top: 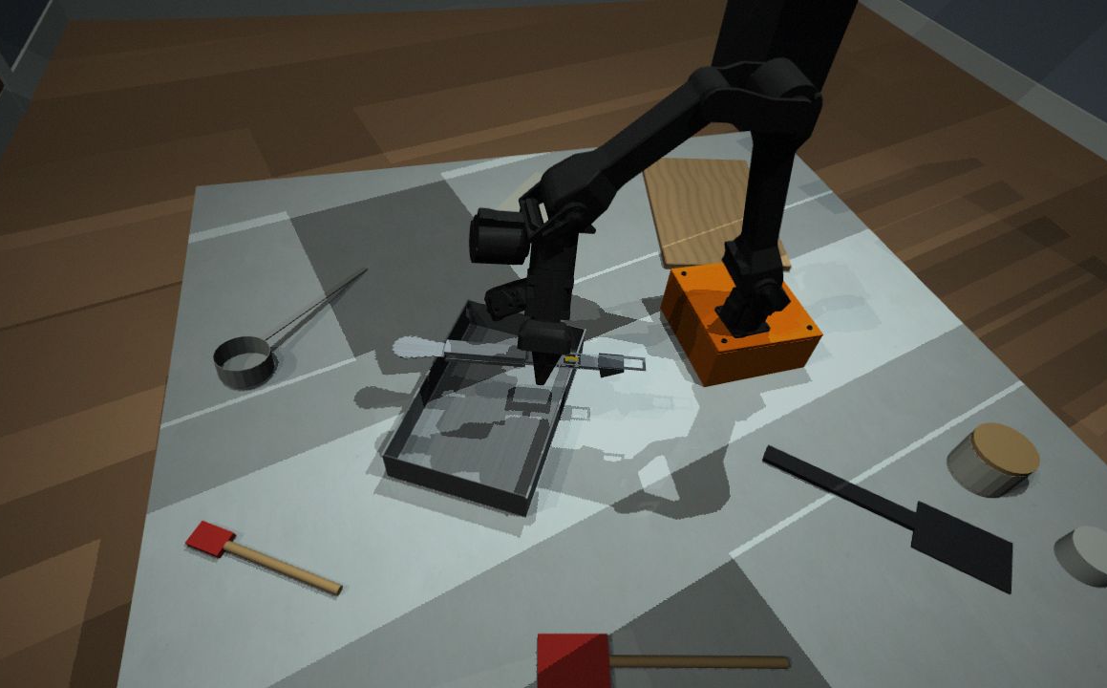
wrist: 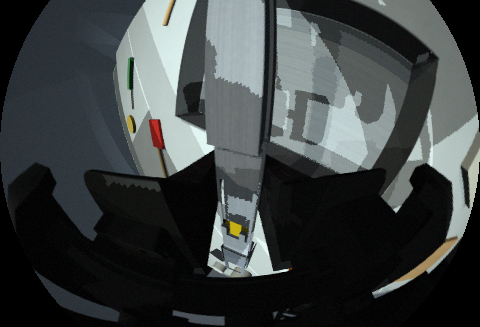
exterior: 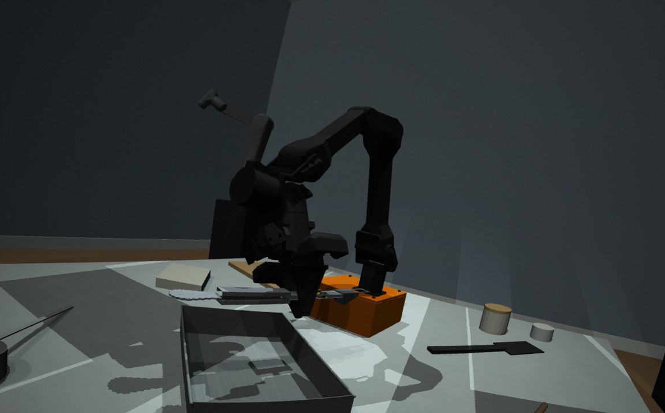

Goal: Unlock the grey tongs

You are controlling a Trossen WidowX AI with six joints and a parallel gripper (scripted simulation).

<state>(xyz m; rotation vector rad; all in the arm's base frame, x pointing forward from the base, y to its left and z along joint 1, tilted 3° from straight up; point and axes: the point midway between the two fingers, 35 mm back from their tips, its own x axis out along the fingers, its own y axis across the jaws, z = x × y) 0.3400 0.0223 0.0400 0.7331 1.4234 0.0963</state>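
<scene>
Right now my gripper tip is 5 cm short of the dark roasting tin, 5 cm to the left of it and 8 cm above it. Round my gripper tip: wooden board: 51 cm behind, 40 cm to the right, 10 cm below; then beige block: 17 cm behind, 49 cm to the right, 10 cm below; then black spatula: 42 cm behind, 28 cm to the left, 11 cm below.
</scene>
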